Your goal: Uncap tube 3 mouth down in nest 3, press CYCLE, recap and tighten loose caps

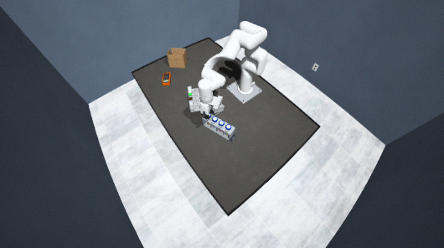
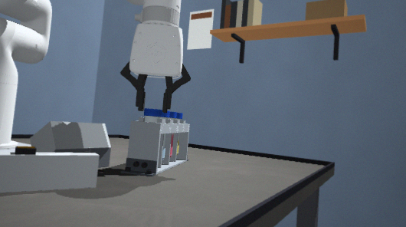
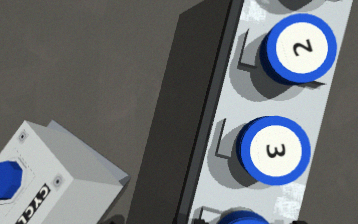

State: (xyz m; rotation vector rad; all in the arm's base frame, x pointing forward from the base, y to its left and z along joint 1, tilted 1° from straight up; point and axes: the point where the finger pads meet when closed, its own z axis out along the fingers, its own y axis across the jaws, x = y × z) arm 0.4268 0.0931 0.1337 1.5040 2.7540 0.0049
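Right now the green ready key is 14 cm behind my hand, 11 cm to the right of it and 7 cm below it. Round my hand: grey key housing: 12 cm behind, 9 cm to the right, 8 cm below; then station: 3 cm behind, 7 cm to the left, 13 cm below; then blue cycle key: 14 cm behind, 6 cm to the right, 7 cm below.
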